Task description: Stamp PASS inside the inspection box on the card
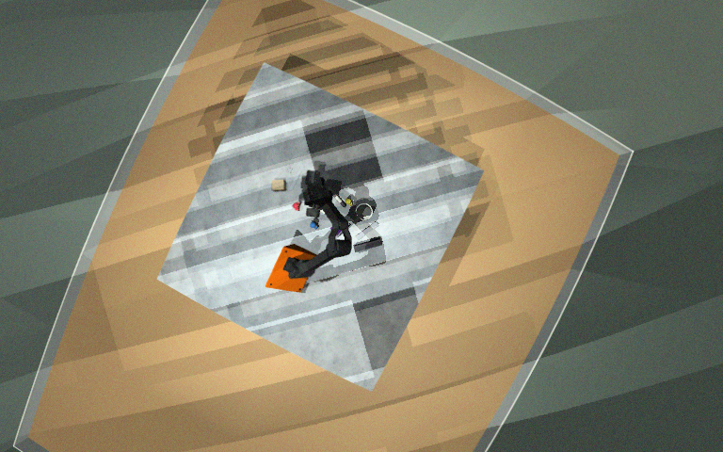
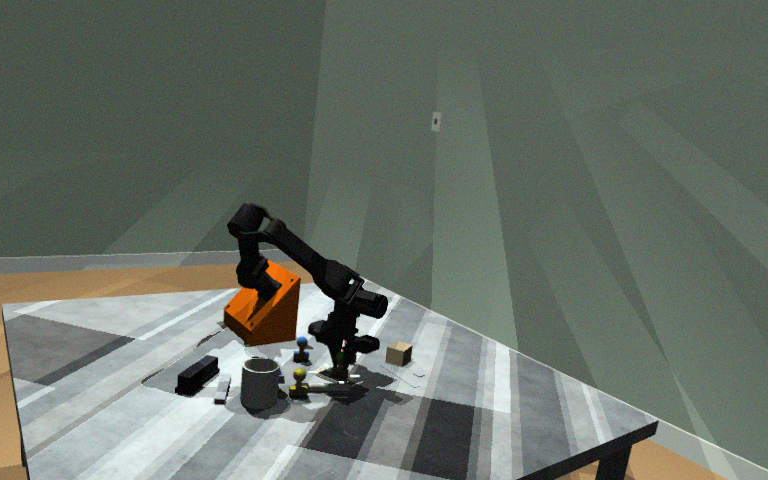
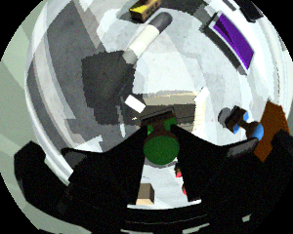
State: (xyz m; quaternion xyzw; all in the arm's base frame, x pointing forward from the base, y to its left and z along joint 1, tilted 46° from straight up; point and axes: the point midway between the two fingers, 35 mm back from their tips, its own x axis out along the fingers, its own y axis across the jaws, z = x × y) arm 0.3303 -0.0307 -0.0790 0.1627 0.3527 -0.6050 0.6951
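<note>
Right now my gripper tip is right at the green-knobbed stamp. The rest, counted from my gripper tip: cream card: 30 mm below, 20 mm behind; marker: 90 mm to the right, 40 mm ahead, 10 mm below; red-knobbed stamp: 80 mm to the left, 80 mm behind.
</note>
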